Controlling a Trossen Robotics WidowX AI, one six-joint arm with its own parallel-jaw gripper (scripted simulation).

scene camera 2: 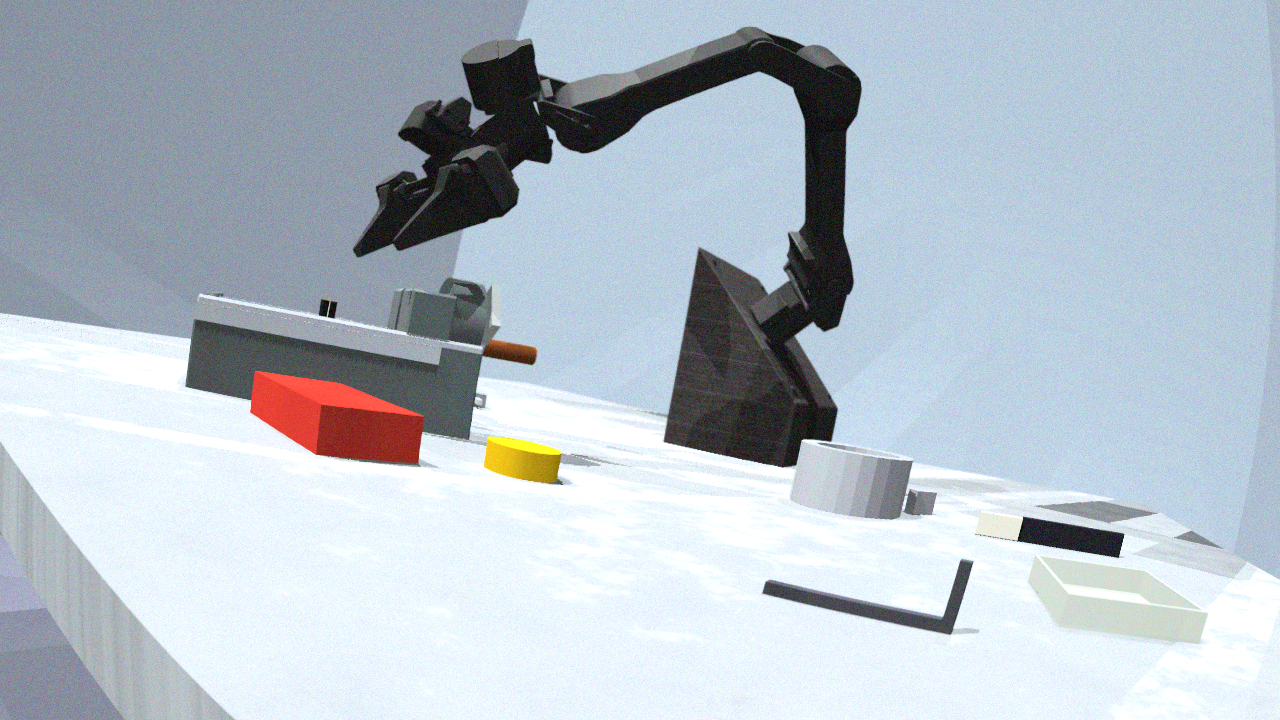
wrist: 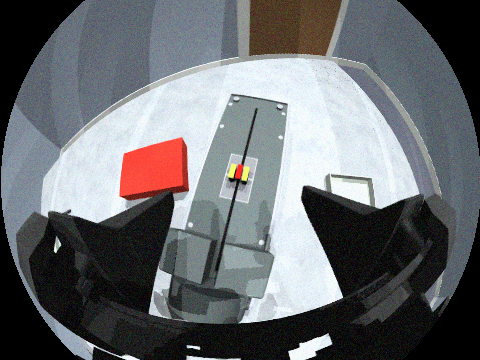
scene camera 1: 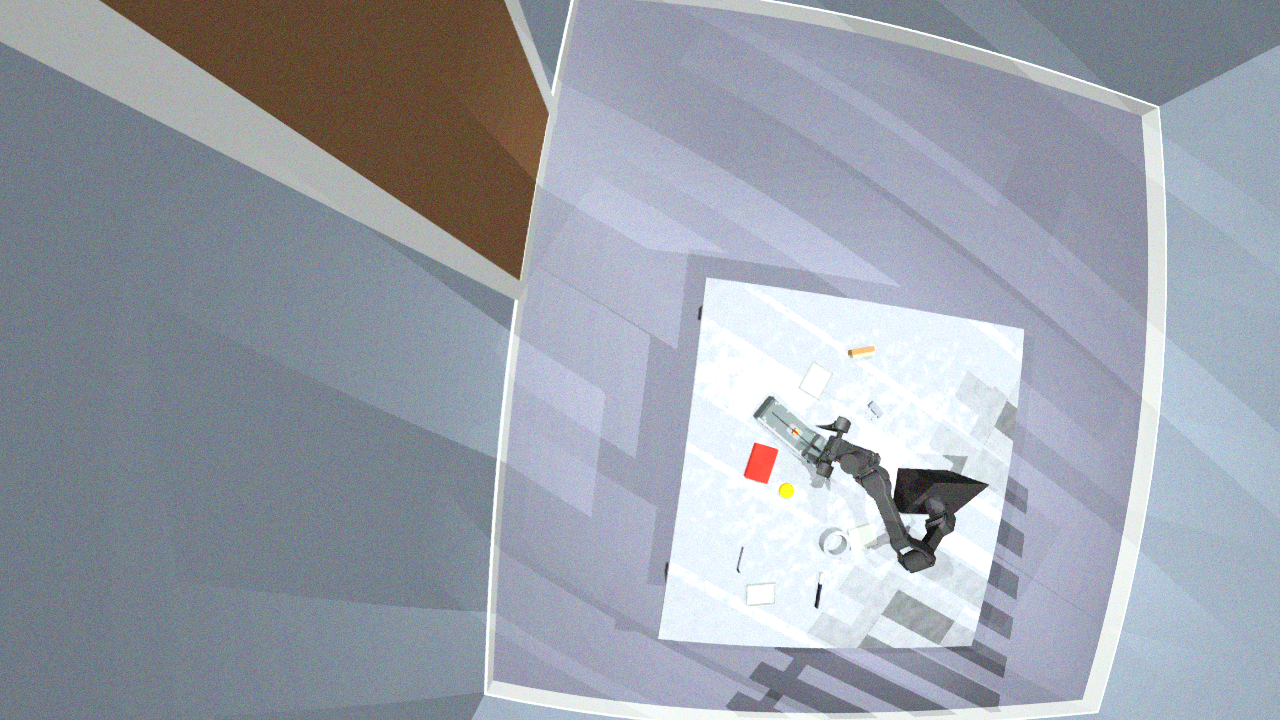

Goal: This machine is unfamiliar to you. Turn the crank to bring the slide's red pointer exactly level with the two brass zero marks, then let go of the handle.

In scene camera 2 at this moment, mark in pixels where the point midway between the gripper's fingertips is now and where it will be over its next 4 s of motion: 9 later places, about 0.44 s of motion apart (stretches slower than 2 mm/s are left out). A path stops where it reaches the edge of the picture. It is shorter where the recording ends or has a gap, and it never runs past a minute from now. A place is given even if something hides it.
The gripper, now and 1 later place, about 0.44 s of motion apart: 374, 250; 387, 180
